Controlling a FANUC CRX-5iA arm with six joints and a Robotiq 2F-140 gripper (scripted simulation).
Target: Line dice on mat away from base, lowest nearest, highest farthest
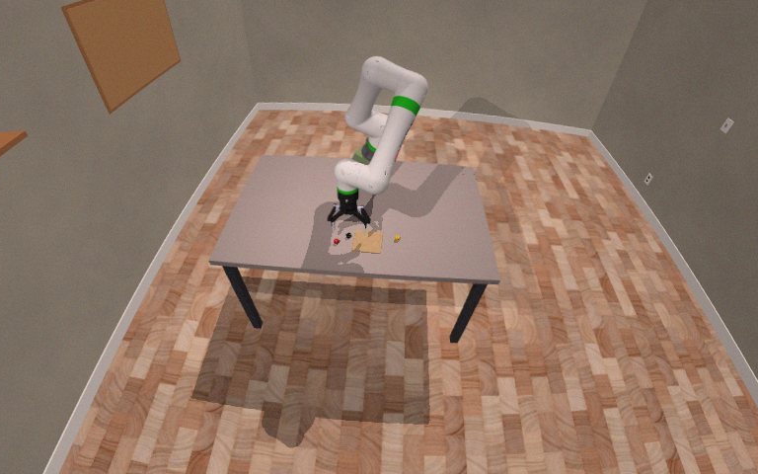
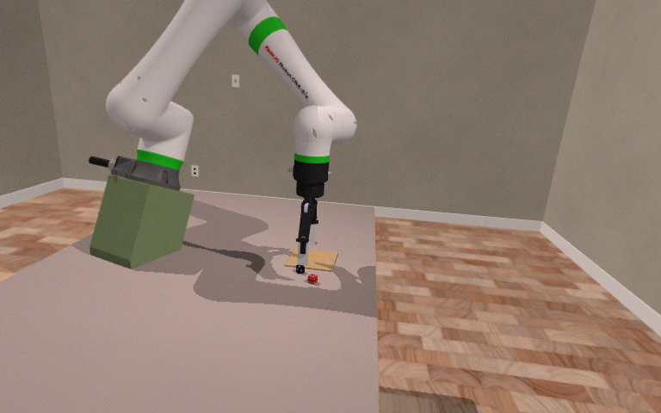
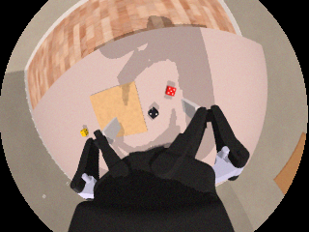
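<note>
Right now my hand is 5 cm above the black die, 1 cm to the left of it and 1 cm past it. The rest, counted from my hand: yellow die 24 cm to the left, 5 cm below, 1 cm behind; then red die 6 cm to the right, 5 cm below, 3 cm ahead; then tan mat 9 cm to the left, 6 cm below, 1 cm ahead.
</note>
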